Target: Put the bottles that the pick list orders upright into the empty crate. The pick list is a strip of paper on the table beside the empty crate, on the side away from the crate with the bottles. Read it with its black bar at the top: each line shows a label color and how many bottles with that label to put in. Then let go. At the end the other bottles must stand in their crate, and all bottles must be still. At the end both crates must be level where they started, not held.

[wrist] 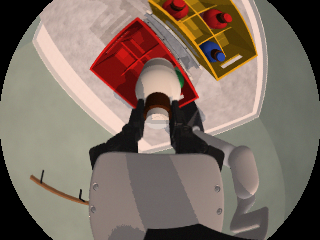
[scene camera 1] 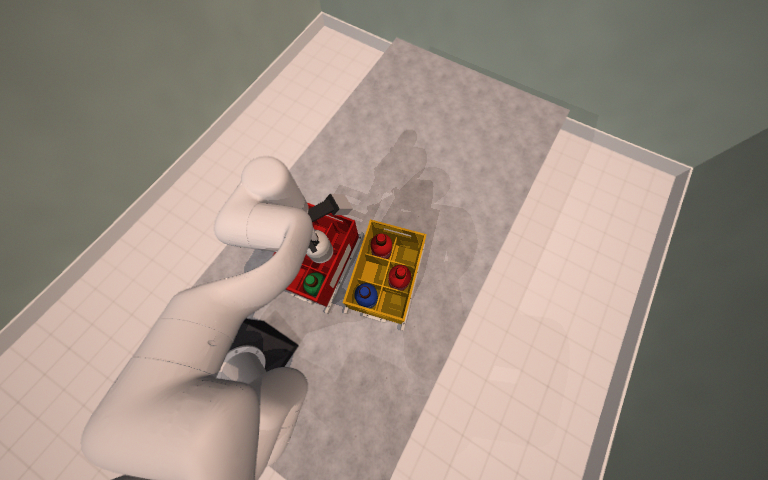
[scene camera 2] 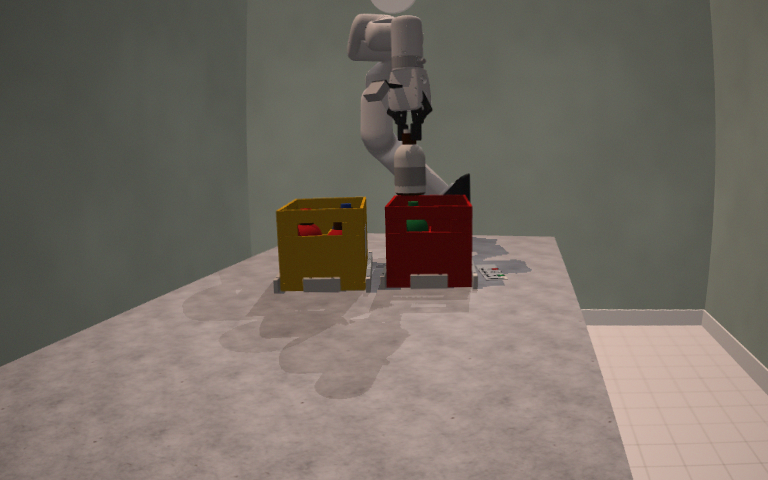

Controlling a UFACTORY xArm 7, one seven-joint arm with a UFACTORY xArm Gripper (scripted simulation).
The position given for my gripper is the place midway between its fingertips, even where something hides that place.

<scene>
In view: my gripper point(scene camera 2: 409, 140), a yellow crate point(scene camera 2: 345, 256), a red crate point(scene camera 2: 446, 248) and a white bottle point(wrist: 158, 84).
The yellow crate also shows in scene camera 1 point(scene camera 1: 406, 250). The red crate is seen too in the wrist view point(wrist: 110, 66) and in scene camera 1 point(scene camera 1: 343, 236). My gripper is seen too in the wrist view point(wrist: 157, 107) and in scene camera 1 point(scene camera 1: 310, 238).
</scene>
